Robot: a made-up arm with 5 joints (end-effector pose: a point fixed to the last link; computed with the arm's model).
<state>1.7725 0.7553 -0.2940 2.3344 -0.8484</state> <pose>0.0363 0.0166 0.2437 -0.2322 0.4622 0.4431 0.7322</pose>
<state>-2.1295 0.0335 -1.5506 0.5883 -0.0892</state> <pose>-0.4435 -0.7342 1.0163 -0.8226 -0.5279 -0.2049 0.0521</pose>
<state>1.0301 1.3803 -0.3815 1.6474 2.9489</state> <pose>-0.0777 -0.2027 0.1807 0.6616 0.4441 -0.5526 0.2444</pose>
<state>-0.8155 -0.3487 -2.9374 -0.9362 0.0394</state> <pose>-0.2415 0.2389 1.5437 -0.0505 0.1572 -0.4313 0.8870</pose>
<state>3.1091 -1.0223 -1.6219 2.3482 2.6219</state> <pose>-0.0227 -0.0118 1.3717 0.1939 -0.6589 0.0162 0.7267</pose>
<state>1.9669 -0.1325 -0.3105 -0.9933 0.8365</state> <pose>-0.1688 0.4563 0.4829 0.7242 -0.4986 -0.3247 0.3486</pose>
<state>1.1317 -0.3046 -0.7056 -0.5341 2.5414</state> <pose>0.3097 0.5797 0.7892 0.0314 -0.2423 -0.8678 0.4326</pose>
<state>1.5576 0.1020 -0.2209 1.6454 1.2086</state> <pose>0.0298 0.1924 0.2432 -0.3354 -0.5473 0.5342 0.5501</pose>
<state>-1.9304 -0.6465 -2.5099 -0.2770 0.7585</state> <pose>0.1449 0.3305 1.6196 0.1405 0.5392 -0.5159 0.6507</pose>
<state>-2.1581 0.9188 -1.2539 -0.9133 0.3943</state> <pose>-0.4175 -0.6592 0.2132 0.8463 0.4576 0.1510 0.2270</pose>
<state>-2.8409 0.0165 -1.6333 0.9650 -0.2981</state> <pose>-0.7767 -0.2486 1.0488 -0.9049 -0.2494 -0.3362 0.0769</pose>
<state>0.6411 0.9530 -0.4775 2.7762 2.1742</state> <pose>0.0990 0.0331 0.2208 -0.5935 0.0284 0.7976 0.1037</pose>
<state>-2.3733 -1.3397 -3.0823 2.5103 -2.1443</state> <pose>0.6618 0.6256 0.9174 -0.4953 -0.1937 0.3941 0.7495</pose>
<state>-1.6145 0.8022 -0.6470 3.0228 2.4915</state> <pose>0.0053 -0.2780 0.2368 -0.3428 0.5066 0.3430 0.7129</pose>
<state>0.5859 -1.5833 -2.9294 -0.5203 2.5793</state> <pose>-0.8666 -0.6163 0.5491 -0.8925 -0.4073 -0.0079 0.1935</pose>
